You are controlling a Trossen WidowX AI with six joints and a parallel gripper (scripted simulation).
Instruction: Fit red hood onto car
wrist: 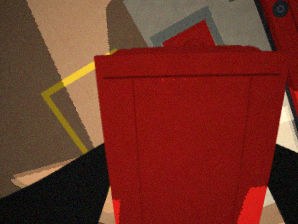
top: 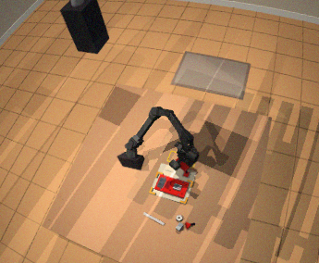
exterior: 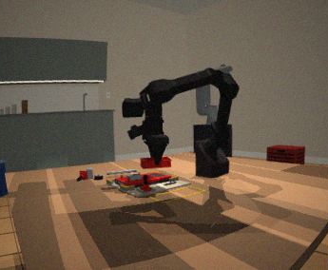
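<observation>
Now: the grey engine block 10 mm ahead of my gripper tip, 140 mm to the right of it and 80 mm below it. From my gripper tip the other things lie so: grey bar: 60 mm behind, 380 mm to the right, 100 mm below; red hood: 10 mm above.
</observation>
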